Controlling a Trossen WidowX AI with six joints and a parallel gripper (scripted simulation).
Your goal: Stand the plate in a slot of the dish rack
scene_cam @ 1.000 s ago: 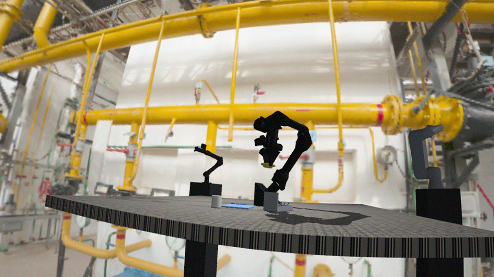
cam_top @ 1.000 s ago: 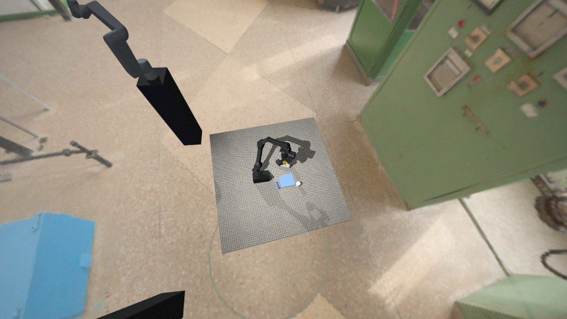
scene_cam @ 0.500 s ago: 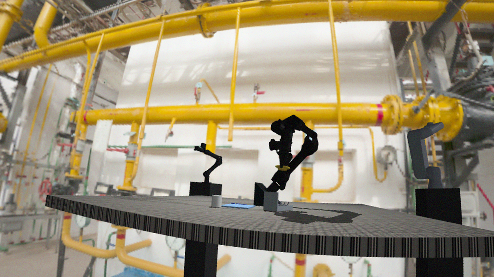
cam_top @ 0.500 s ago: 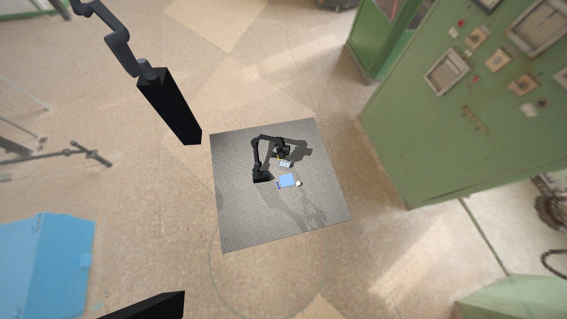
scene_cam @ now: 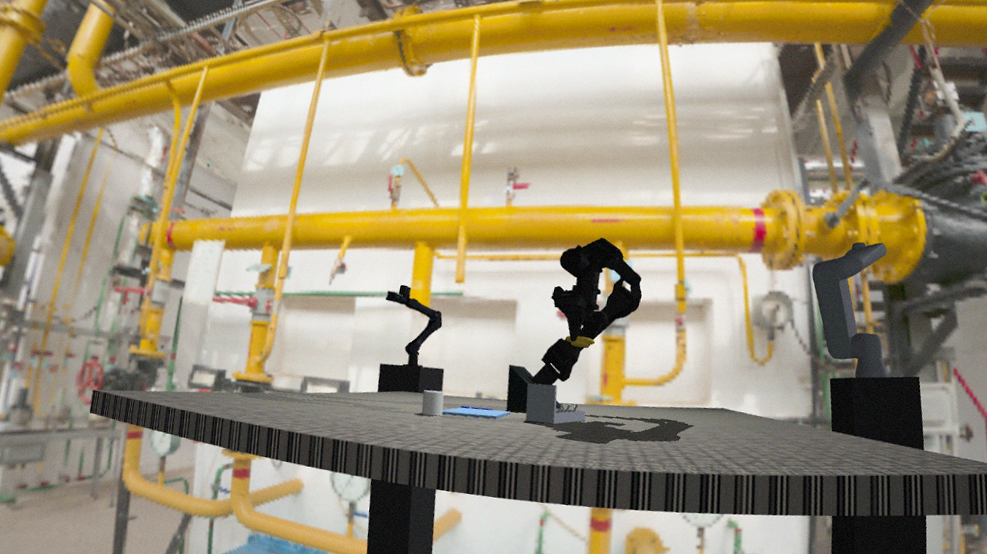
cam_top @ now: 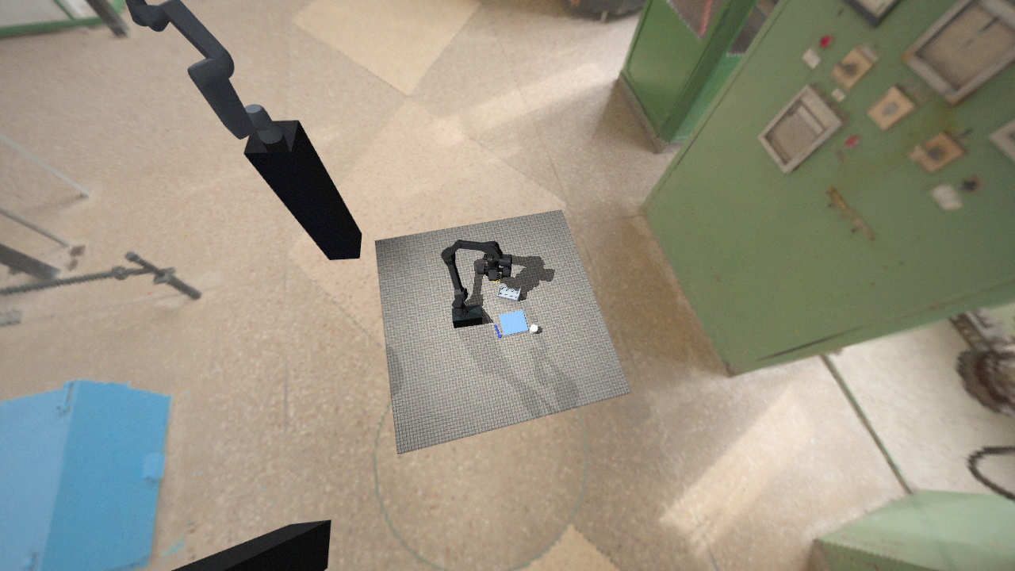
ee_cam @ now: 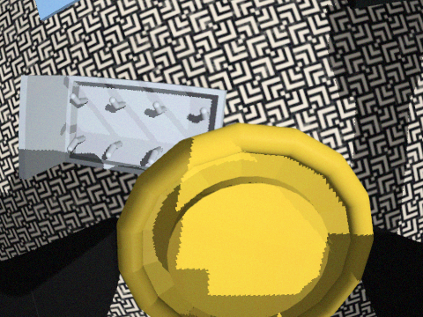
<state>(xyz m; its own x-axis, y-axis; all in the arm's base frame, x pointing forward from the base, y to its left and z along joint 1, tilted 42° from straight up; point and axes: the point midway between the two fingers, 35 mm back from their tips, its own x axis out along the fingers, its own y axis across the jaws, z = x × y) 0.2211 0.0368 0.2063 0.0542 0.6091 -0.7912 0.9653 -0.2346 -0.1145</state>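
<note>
Right now my gripper tip is 16 cm above the grey dish rack, 8 cm short of it and 3 cm to the left of it. The rest, counted from my gripper tip: white cup: 28 cm to the right, 21 cm ahead, 15 cm below; then blue utensil: 27 cm to the right, 18 cm below; then yellow plate: 1 cm above.
</note>
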